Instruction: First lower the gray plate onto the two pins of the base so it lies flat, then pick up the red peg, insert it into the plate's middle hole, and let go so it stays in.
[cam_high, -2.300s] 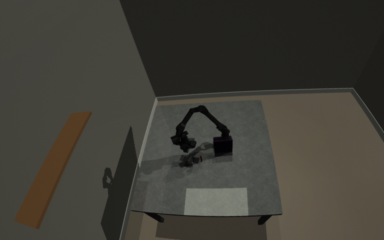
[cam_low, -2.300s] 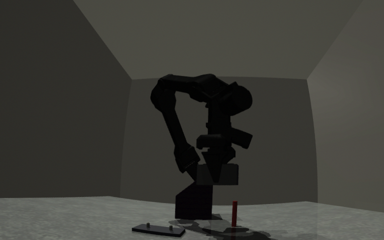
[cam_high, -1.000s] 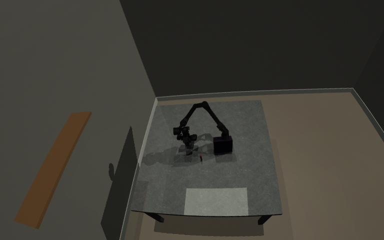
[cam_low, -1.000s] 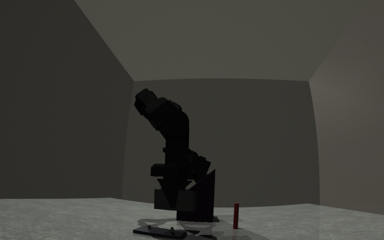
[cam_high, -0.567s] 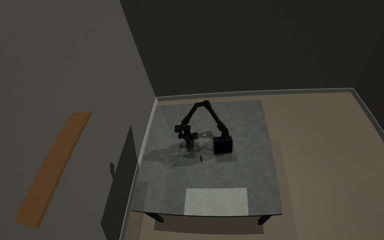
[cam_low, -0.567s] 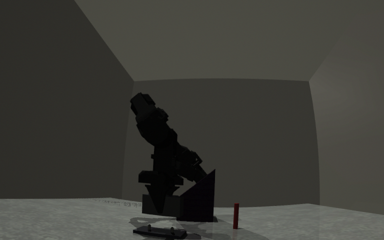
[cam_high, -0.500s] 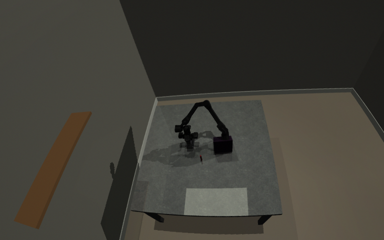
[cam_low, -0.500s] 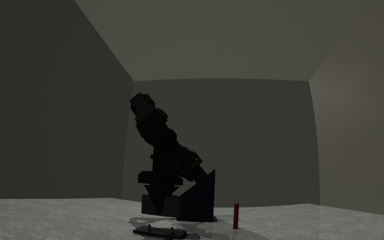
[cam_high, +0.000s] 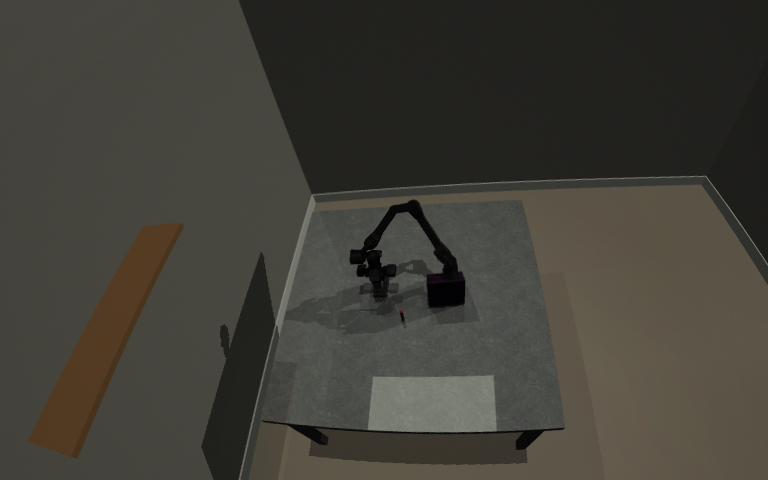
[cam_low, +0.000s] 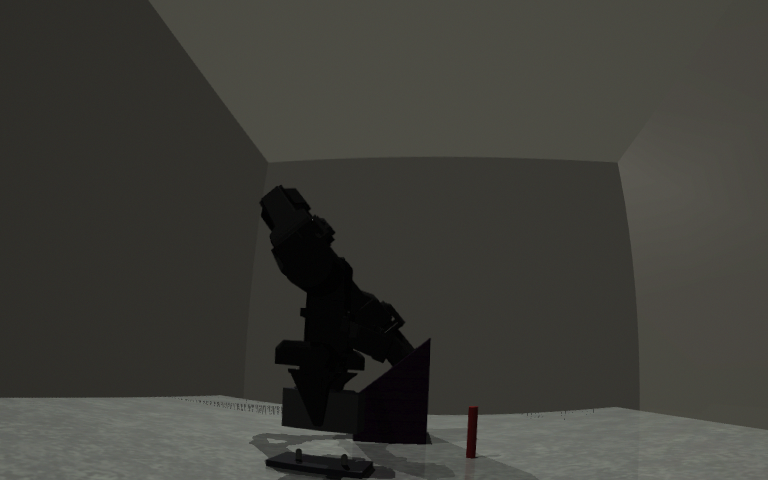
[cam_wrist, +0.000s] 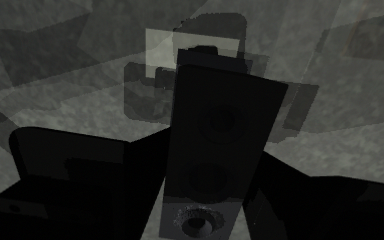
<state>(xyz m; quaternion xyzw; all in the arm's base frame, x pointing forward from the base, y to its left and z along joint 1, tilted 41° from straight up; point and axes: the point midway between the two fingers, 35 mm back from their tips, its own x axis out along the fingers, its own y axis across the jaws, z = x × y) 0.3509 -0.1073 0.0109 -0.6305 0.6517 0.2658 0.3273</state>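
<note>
The dark base is 5 cm below my gripper tip. The rest, counted from my gripper tip: red peg (11 cm behind, 20 cm to the left, 2 cm below); gray plate (3 cm above).
</note>
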